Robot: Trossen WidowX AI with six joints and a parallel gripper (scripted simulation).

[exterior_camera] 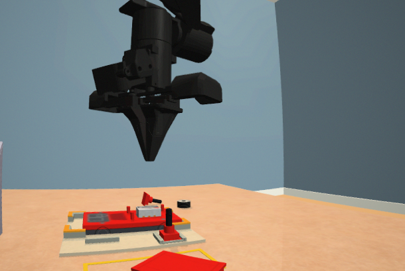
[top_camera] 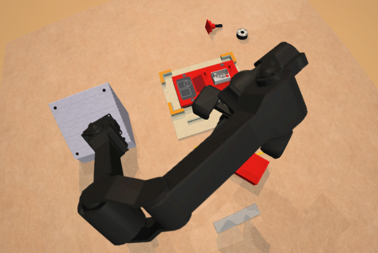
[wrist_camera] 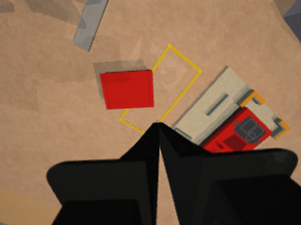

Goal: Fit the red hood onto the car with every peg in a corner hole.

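My gripper tip is now 20 mm short of the red hood, 40 mm to the left of it and 140 mm above it. Round my gripper tip: beige jig plate: 40 mm ahead, 220 mm to the left, 140 mm below; then black wheel: 250 mm ahead, 360 mm to the left, 150 mm below; then grey engine block: 90 mm ahead, 230 mm to the left, 130 mm below.
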